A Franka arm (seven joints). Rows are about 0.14 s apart.
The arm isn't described. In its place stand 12 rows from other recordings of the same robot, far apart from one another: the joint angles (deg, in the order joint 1, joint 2, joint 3, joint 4, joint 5, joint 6, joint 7), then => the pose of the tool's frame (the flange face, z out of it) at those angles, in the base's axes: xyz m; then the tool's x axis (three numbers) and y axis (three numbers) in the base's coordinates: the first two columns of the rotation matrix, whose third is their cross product.
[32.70 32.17 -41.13 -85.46 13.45 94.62 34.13] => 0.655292 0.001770 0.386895 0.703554 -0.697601 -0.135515 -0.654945 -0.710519 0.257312
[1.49 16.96 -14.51 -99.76 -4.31 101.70 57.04] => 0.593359 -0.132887 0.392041 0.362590 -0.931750 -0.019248 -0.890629 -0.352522 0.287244
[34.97 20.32 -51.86 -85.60 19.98 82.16 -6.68] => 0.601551 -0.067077 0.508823 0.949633 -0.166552 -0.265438 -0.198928 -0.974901 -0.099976
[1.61 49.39 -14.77 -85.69 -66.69 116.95 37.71] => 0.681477 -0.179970 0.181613 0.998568 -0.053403 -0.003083 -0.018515 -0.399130 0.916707
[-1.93 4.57 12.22 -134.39 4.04 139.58 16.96] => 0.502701 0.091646 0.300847 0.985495 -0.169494 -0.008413 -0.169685 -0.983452 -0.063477
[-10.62 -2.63 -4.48 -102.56 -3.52 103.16 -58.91] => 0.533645 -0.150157 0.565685 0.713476 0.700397 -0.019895 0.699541 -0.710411 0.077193
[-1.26 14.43 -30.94 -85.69 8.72 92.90 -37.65] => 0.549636 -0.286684 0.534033 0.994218 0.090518 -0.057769 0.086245 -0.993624 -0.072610
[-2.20 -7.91 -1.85 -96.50 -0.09 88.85 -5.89] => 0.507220 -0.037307 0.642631 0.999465 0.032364 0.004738 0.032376 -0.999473 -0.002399
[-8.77 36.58 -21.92 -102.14 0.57 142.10 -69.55] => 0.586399 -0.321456 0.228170 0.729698 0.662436 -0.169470 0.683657 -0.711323 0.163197
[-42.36 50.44 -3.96 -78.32 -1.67 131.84 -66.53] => 0.519372 -0.528640 0.193567 0.921465 0.385445 -0.048317 0.388217 -0.918143 0.079379
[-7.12 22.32 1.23 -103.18 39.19 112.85 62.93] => 0.628536 -0.024874 0.326675 0.010679 -0.802460 -0.596611 -0.999271 -0.030430 0.023044
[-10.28 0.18 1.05 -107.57 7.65 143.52 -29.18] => 0.600259 -0.098521 0.574806 0.779391 0.268188 0.566238 0.207273 -0.963236 0.170922
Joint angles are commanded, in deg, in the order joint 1, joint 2, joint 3, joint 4, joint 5, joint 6, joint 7. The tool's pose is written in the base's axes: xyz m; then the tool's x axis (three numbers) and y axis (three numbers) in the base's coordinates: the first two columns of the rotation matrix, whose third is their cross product. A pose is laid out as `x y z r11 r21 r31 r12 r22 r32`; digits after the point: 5 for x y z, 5 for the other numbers.
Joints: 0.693, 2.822, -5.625, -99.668, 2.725, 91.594, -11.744
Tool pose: 0.55533 -0.04196 0.52057 0.97726 0.11770 -0.17640 0.10510 -0.99131 -0.07916
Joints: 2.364, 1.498, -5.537, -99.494, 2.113, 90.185, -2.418
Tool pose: 0.54919 -0.02598 0.53303 0.98251 -0.01280 -0.18580 -0.02087 -0.99892 -0.04155
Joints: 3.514, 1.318, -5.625, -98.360, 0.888, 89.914, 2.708
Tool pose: 0.55041 -0.01814 0.54349 0.98189 -0.08380 -0.16991 -0.08589 -0.99629 -0.00500
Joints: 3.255, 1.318, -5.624, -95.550, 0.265, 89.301, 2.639
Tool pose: 0.55354 -0.02186 0.56541 0.98747 -0.08715 -0.13154 -0.08742 -0.99616 0.00372
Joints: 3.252, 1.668, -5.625, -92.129, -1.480, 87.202, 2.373
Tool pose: 0.55482 -0.02512 0.58708 0.98999 -0.08400 -0.11341 -0.08070 -0.99618 0.03335
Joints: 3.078, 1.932, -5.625, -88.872, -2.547, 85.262, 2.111
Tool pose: 0.55471 -0.02880 0.60836 0.99190 -0.08489 -0.09450 -0.08031 -0.99545 0.05125
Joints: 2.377, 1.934, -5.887, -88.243, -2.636, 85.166, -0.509
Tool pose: 0.55434 -0.03825 0.61331 0.99458 -0.05624 -0.08750 -0.05212 -0.99745 0.04867
